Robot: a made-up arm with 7 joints.
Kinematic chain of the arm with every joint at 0, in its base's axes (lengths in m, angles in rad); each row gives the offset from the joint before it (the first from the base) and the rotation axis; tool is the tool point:
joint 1: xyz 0 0 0.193 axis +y
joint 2: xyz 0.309 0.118 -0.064 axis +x
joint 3: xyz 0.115 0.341 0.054 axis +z
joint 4: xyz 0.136 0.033 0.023 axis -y
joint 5: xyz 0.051 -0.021 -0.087 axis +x
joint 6: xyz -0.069 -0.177 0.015 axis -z
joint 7: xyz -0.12 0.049 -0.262 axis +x
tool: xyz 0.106 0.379 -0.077
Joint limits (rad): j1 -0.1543..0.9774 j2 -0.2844..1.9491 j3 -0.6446..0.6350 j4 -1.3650..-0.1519 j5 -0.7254..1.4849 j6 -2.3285..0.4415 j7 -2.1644..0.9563
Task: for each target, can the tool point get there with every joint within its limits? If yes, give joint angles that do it. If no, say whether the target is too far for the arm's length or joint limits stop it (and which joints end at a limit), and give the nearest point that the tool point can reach.
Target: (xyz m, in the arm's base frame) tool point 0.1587 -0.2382 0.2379
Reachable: yes | joints 0.0594 1.6347 0.3882 -1.1634 -0.2452 -1.2131 0.2070
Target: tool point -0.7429 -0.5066 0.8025
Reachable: no: joint limits stop it (at a limit: joint 1, joint 2, joint 4, joint 5, joint 6) | nearest point -0.2373 -0.2891 0.6674 | short by 0.567 m
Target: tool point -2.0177 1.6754 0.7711
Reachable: no: too far | nearest point -0.4521 0.7429 -0.0116 | short by 1.983 m
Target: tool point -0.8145 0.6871 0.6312
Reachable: no: joint limits stop it (at a limit: joint 1, joint 4, joint 5, joint 6) | nearest point -0.2623 0.5347 0.5484 | short by 0.579 m
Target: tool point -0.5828 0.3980 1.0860
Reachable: no: joint limits stop it (at a limit: joint 1, joint 4, joint 5, joint 6) | nearest point -0.2057 0.3236 0.8662 | short by 0.443 m
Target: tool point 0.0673 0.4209 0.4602
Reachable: yes | joints 0.2275 1.7077 0.2738 -0.3088 0.5154 -1.5656 -0.3497
